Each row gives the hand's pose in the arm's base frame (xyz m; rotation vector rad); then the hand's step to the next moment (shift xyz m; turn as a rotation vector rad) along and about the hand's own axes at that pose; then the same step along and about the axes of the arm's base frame.
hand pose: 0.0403 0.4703 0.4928 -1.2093 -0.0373 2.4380
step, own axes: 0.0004 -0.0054 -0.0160 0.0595 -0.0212 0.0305
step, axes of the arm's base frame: 0.0140 0.0026 -0.0091 -0.0478 0.0466 -0.0217
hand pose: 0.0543 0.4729 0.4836 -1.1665 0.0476 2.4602
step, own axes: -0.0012 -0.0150 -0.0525 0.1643 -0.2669 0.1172
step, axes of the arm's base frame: 0.0449 0.0025 -0.0310 -0.0766 0.3256 -0.0085
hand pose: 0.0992 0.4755 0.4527 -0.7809 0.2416 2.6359
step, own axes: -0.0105 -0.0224 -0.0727 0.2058 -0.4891 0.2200
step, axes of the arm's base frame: 0.0527 -0.0022 -0.0558 -0.0692 0.5687 0.0416
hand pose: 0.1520 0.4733 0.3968 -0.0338 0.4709 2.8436
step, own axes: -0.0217 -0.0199 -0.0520 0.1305 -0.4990 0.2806
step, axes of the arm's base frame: 0.0251 -0.0038 -0.0541 0.0072 0.5784 0.1007
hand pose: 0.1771 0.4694 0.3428 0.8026 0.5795 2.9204
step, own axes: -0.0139 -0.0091 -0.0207 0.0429 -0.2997 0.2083
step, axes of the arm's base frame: 0.0012 -0.0007 -0.0265 0.0550 0.3555 0.0750
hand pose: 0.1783 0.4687 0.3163 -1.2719 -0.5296 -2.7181
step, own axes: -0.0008 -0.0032 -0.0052 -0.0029 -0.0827 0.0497
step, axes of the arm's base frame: -0.0040 0.0011 -0.0046 0.0191 0.0945 0.0049
